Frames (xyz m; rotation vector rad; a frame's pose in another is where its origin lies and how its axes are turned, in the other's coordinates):
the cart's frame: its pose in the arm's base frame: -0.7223 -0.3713 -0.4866 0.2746 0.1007 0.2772
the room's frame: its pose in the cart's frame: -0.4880 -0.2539 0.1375 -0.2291 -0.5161 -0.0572
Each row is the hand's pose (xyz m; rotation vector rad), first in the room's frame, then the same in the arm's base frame.
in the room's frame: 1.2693 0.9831 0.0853 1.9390 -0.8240 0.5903
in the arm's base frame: -0.1677 0.3324 0.2882 2.0151 -0.9929 1.1005
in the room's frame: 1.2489 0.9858 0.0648 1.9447 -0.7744 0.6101
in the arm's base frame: -0.1781 0.3353 0.2613 2.0094 -0.9418 1.1238
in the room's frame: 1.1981 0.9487 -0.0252 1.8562 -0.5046 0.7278
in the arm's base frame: -0.1809 0.3049 0.1558 1.8550 -0.6914 1.2365
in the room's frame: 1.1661 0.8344 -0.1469 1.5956 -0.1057 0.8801
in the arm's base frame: -0.1407 0.2053 0.0240 1.5055 -0.3437 1.3481
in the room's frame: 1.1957 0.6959 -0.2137 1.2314 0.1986 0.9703
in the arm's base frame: -0.0635 0.0819 -0.0338 1.0867 -0.1023 1.3685
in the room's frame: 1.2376 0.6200 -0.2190 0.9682 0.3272 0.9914
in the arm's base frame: -0.0108 0.0133 -0.0264 0.8088 -0.0140 1.3364
